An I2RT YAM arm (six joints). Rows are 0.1 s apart.
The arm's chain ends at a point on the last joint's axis. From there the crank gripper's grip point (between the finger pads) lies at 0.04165 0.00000 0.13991 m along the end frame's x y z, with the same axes.
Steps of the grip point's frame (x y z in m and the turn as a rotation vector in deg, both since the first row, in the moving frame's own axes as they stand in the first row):
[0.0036 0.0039 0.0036 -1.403 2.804 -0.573]
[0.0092 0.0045 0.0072 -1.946 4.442 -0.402]
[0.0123 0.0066 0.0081 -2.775 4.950 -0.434]
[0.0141 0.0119 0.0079 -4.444 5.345 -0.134]
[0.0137 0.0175 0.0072 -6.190 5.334 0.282]
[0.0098 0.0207 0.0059 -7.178 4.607 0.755]
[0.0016 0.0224 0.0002 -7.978 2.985 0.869]
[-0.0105 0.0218 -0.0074 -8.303 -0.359 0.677]
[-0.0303 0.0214 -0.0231 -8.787 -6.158 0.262]
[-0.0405 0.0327 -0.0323 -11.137 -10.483 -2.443]
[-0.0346 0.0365 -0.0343 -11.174 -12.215 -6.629]
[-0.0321 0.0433 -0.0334 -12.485 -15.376 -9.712]
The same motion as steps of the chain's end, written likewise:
[-0.0032 0.0010 0.0058 -1.403 2.804 -0.573]
[-0.0015 0.0001 0.0109 -1.946 4.442 -0.402]
[0.0004 0.0003 0.0124 -2.775 4.950 -0.434]
[0.0012 0.0013 0.0128 -4.444 5.345 -0.134]
[0.0009 0.0024 0.0125 -6.190 5.334 0.282]
[-0.0012 0.0028 0.0108 -7.178 4.607 0.755]
[-0.0055 0.0025 0.0039 -7.978 2.985 0.869]
[-0.0095 0.0011 -0.0062 -8.303 -0.359 0.677]
[-0.0151 -0.0004 -0.0251 -8.787 -6.158 0.262]
[-0.0151 0.0063 -0.0350 -11.137 -10.483 -2.443]
[-0.0056 0.0118 -0.0377 -11.174 -12.215 -6.629]
[0.0040 0.0161 -0.0368 -12.485 -15.376 -9.712]

